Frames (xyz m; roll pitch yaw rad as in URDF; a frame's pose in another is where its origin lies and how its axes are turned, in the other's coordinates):
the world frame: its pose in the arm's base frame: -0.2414 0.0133 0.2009 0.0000 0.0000 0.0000
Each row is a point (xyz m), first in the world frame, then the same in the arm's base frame.
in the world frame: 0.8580 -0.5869 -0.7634
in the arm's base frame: 0.6166 -0.5736 -0.5625
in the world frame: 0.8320 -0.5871 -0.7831
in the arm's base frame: 0.5906 -0.5738 -0.5822
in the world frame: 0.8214 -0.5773 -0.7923
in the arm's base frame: 0.5800 -0.5640 -0.5914
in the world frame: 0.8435 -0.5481 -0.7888
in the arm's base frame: 0.6021 -0.5348 -0.5879
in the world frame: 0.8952 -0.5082 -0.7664
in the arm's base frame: 0.6538 -0.4949 -0.5655
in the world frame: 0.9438 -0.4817 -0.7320
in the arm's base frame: 0.7024 -0.4684 -0.5311
